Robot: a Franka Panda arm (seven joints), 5 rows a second.
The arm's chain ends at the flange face. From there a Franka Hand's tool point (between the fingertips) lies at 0.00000 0.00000 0.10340 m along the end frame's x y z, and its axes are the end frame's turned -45 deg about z.
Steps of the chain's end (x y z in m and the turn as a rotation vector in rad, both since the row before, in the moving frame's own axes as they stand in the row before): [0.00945 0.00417 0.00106 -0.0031 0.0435 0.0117]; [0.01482 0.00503 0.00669 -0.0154 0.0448 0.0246]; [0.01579 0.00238 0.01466 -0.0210 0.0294 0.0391]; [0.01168 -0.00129 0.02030 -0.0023 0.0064 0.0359]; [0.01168 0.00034 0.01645 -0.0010 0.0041 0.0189]
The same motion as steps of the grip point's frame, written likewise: [0.00667 0.01305 0.00096 -0.0330 0.0286 0.0117]; [0.00902 0.01846 0.00657 -0.0426 0.0208 0.0246]; [0.01002 0.01654 0.01459 -0.0356 0.0059 0.0391]; [0.00946 0.00799 0.02030 -0.0062 0.0029 0.0359]; [0.00824 0.00887 0.01645 -0.0036 0.0022 0.0189]
